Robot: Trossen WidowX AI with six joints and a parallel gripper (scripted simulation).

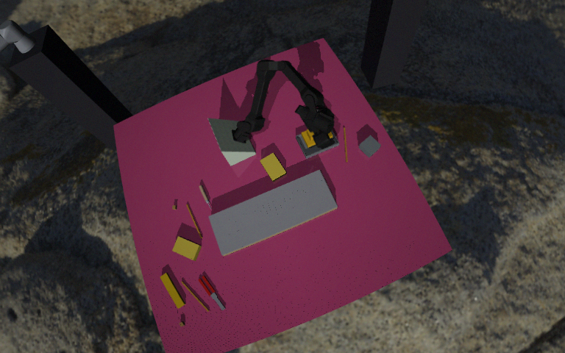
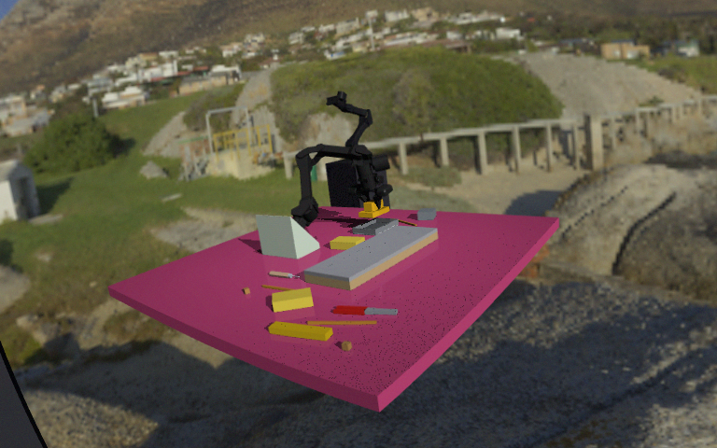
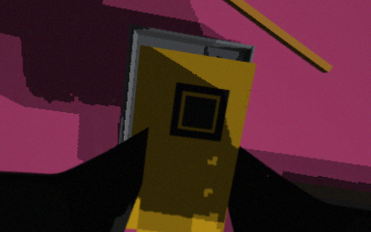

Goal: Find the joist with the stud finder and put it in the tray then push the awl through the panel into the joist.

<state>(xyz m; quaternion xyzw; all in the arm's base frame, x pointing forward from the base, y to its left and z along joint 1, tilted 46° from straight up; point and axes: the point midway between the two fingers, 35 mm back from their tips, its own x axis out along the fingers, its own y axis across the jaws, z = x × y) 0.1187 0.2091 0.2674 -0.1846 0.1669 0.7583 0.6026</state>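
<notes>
Now: gripper tip 10 mm to the left of the grey tray and 70 mm above it. From my gripper tip the other things lie so: stud finder 10 mm to the left, 20 mm above; then grey cube 100 mm ahead, 210 mm to the left, 70 mm below; then awl 120 mm ahead, 560 mm to the right, 80 mm below.
</notes>
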